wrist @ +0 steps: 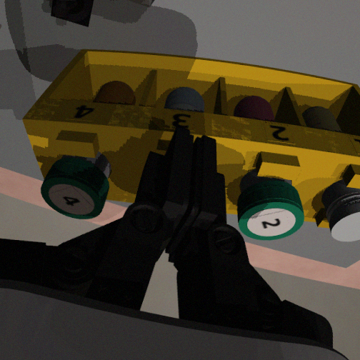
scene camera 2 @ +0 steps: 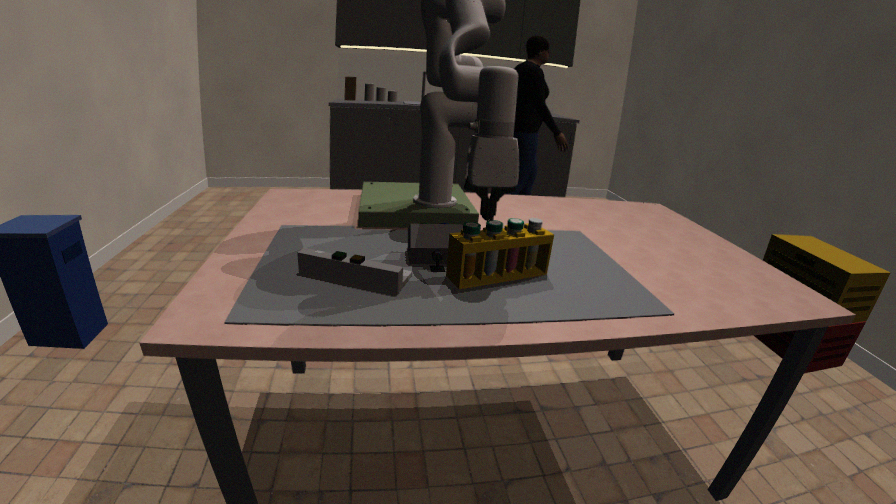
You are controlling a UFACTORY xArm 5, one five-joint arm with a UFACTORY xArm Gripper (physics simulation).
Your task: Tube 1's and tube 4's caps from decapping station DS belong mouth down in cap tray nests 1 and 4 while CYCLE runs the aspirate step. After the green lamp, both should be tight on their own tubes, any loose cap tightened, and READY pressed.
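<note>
The yellow rack (scene camera 2: 456, 263) (wrist: 150, 61) holds four tubes. Tube 4's green cap (scene camera 2: 471, 230) (wrist: 71, 192) and tube 2's green cap (scene camera 2: 515, 224) (wrist: 271, 212) sit on their tubes. Tube 3's green cap (scene camera 2: 494, 226) shows in the scene view; the fingers hide it in the wrist view. Tube 1 (scene camera 2: 535, 224) (wrist: 346, 210) has a pale top and no green cap. My gripper (scene camera 2: 488, 216) (wrist: 183, 157) is shut and empty, above and behind the rack near tube 3. A long grey block (scene camera 2: 350, 273) carries a green button (scene camera 2: 338, 255) and a dark yellow button (scene camera 2: 357, 258); its far face is hidden.
A dark grey box (scene camera 2: 427, 236) stands behind and left of the rack, with a small black fixture (scene camera 2: 437, 262) (wrist: 72, 11) in front. These stand on a grey mat (scene camera 2: 582, 300). The robot's green base (scene camera 2: 382, 200) is at the back. A person (scene camera 2: 532, 100) is beyond the table.
</note>
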